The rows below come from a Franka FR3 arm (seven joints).
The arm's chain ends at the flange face. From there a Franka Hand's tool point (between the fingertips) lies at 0.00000 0.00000 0.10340 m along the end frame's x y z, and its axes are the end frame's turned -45 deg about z.
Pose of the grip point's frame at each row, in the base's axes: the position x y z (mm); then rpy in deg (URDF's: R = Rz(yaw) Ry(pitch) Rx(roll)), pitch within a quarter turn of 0, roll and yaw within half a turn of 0:
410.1 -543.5 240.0 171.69 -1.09 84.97
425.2 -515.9 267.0 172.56 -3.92 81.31
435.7 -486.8 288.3 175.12 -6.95 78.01
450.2 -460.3 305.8 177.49 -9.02 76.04
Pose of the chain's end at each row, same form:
395.0 -544.1 342.3 174.88 -6.64 40.19
410.9 -520.8 369.3 177.51 -8.03 36.23
424.5 -497.2 390.6 -178.50 -8.35 32.60
441.9 -474.9 407.8 -175.35 -8.13 30.51

